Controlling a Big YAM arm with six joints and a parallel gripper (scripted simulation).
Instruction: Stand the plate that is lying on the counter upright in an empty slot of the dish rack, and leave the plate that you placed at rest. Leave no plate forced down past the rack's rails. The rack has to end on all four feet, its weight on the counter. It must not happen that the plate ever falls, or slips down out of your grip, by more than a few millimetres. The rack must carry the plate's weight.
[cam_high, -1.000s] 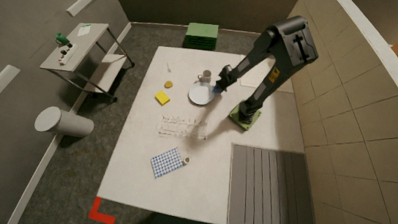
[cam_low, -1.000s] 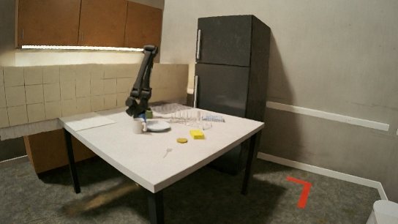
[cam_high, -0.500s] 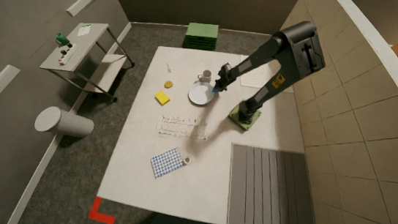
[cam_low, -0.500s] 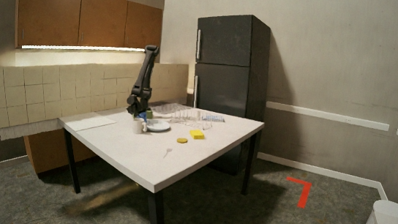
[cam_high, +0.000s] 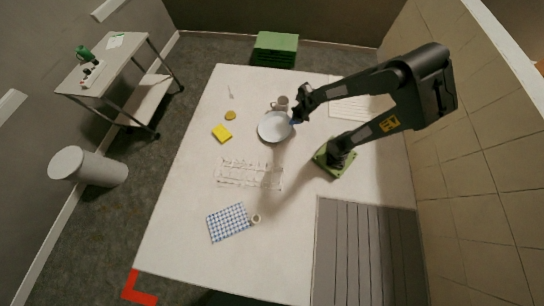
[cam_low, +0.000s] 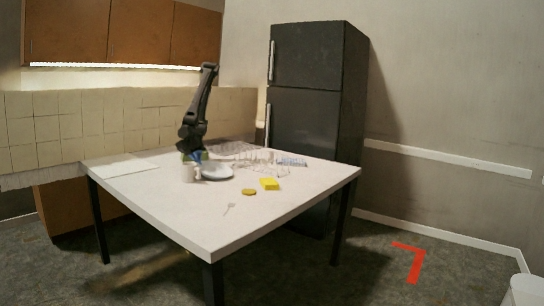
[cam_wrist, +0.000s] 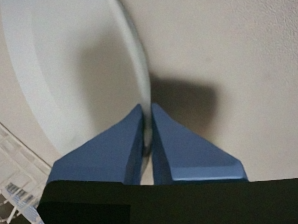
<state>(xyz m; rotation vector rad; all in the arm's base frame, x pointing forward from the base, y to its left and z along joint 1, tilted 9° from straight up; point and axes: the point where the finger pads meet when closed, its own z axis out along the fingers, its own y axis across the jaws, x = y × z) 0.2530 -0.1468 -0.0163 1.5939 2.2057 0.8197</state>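
Now: hand 12 cm to the left of the white mug, 7 cm short of it and 2 cm above it. From my hand the other things lie so: white cup 52 cm to the left, 6 cm ahead, 4 cm below; spoon 44 cm ahead, 18 cm to the right, 5 cm below; yellow disc 37 cm ahead, 4 cm below.
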